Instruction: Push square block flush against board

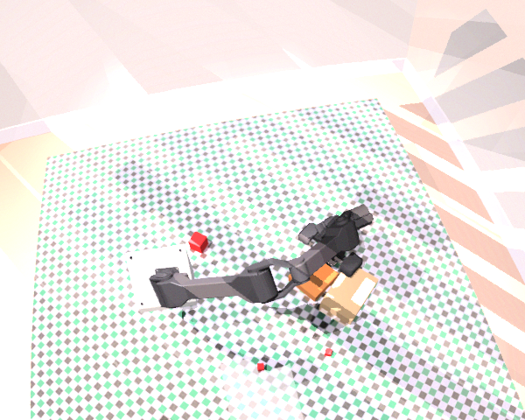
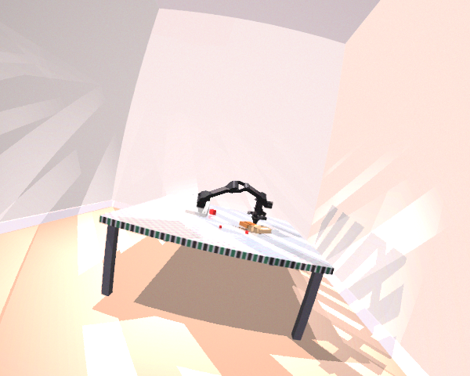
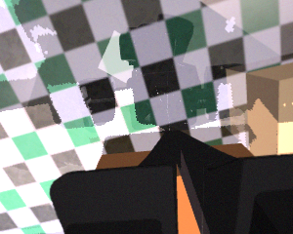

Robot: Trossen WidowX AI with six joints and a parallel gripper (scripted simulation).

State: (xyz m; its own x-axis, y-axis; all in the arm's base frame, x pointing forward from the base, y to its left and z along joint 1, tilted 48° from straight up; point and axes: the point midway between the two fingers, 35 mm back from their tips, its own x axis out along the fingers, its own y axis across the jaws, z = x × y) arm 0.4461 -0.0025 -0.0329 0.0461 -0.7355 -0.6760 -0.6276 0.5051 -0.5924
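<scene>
Right now the orange square block is 5 cm behind my gripper tip, 4 cm to the right of it and 1 cm above it. From my gripper tip the other things lie so: red cube: 36 cm behind, 12 cm to the left, 1 cm above; pale tan board: 4 cm ahead, 10 cm to the right, 1 cm above.
</scene>
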